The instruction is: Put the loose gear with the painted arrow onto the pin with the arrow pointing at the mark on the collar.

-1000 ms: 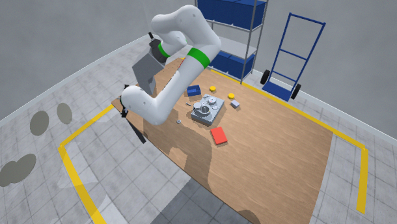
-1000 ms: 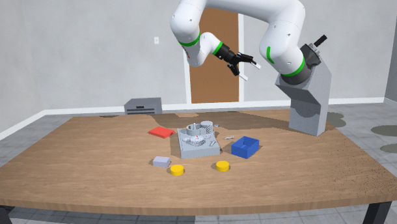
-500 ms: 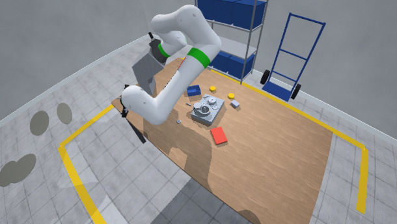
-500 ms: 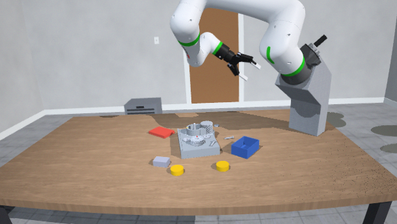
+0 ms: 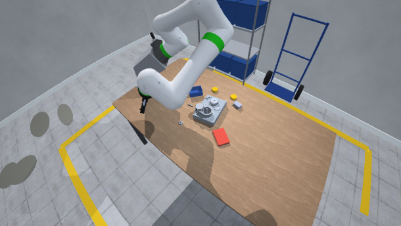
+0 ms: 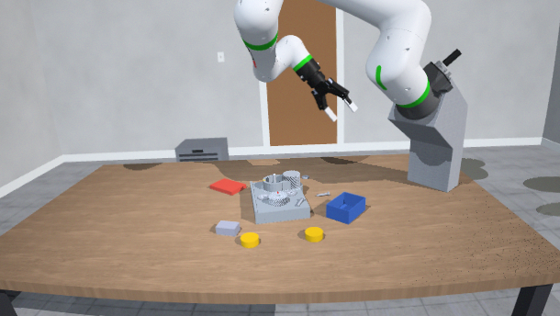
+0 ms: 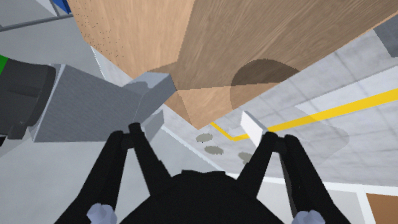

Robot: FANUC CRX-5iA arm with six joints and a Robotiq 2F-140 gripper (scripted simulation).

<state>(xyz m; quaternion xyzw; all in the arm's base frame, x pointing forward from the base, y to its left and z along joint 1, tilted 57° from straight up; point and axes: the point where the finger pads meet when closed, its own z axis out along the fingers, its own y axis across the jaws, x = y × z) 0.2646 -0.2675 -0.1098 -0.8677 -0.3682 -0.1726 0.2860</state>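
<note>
Right now the gear is 17 cm ahead of my hand, 45 cm to the left of it and 18 cm below it. Also, from my hand: red block: 42 cm ahead, 30 cm to the left, 23 cm below; blue bin: 4 cm behind, 43 cm to the left, 22 cm below; bolt: 4 cm ahead, 31 cm to the left, 23 cm below.
</note>
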